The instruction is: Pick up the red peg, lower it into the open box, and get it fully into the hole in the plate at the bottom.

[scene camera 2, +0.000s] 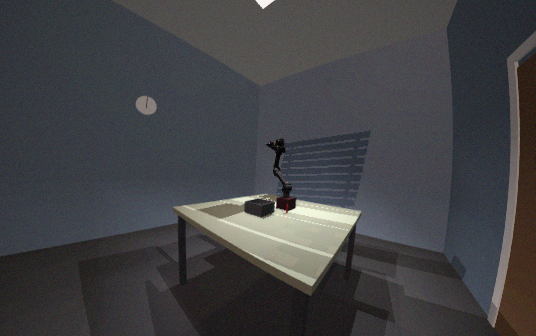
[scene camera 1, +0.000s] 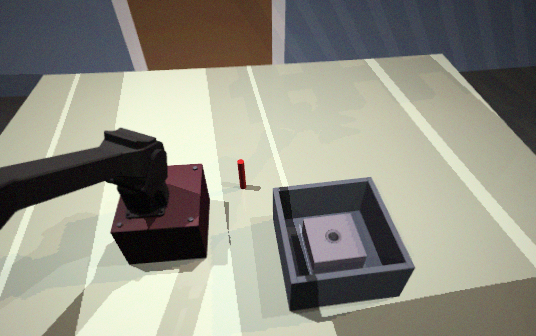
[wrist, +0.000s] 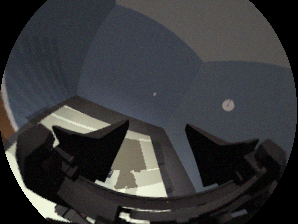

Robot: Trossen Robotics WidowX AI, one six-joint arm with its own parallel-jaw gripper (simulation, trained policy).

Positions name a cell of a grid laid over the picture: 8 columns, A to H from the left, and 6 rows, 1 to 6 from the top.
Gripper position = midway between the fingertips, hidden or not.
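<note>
A dark grey box (scene camera 1: F5) and a pale plate (scene camera 1: E5) are visible. Scene camera 2 does not show the plate, hidden by the dark grey box. My gripper (wrist: E4) is visible; the wrist view misses the plate, hidden by my gripper.
</note>
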